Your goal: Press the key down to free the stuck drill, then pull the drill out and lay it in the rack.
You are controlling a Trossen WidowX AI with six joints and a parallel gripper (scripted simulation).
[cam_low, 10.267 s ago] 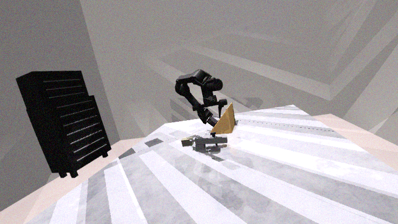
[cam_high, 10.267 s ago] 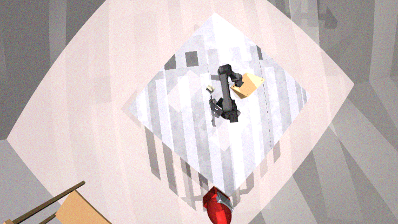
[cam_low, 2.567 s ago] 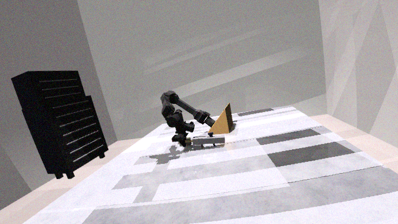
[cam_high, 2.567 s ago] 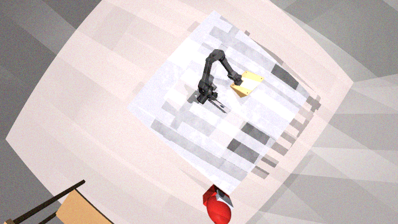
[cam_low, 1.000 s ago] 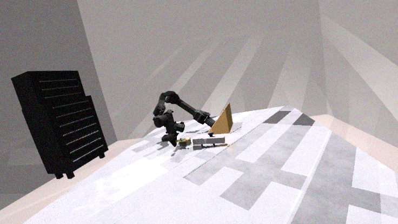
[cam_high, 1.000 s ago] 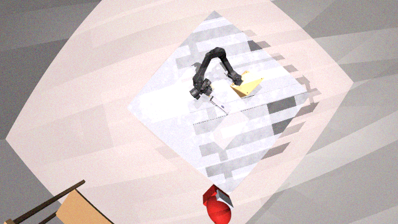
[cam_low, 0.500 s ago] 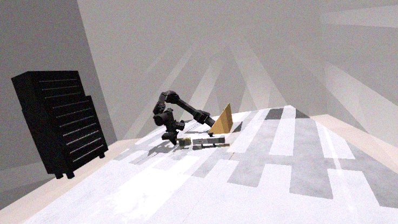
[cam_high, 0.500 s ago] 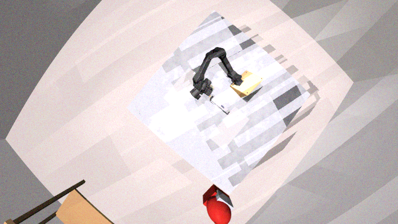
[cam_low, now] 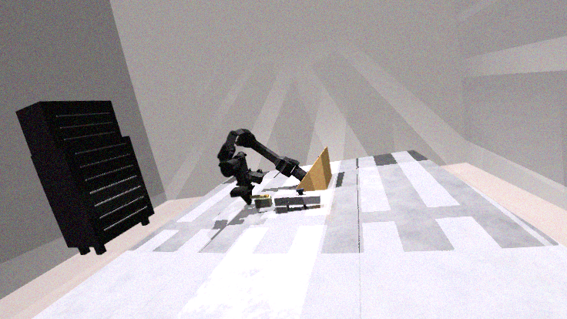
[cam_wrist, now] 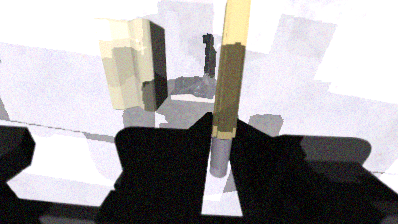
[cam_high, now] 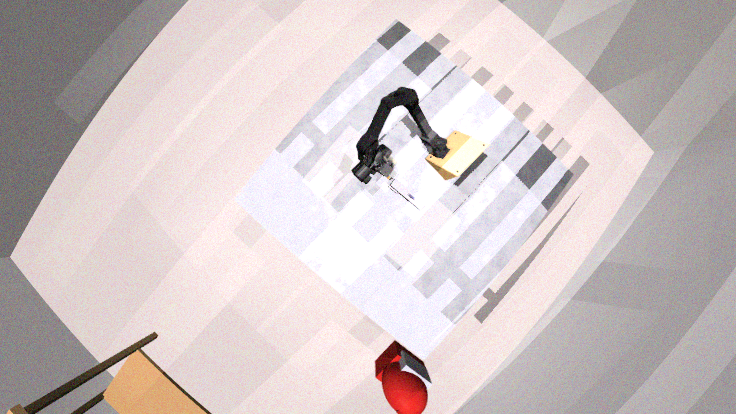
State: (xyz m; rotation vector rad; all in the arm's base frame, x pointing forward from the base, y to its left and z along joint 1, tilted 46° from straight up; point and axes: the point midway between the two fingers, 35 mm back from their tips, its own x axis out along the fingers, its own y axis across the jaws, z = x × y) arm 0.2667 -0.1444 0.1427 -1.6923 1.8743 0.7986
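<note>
Now: the olive block 7 cm behind my gripper tip, 3 cm to the left of it and 2 cm below it. Round my gripper tip: dark key: 23 cm to the left, 1 cm above; drill: 4 cm to the left, 3 cm above.
</note>
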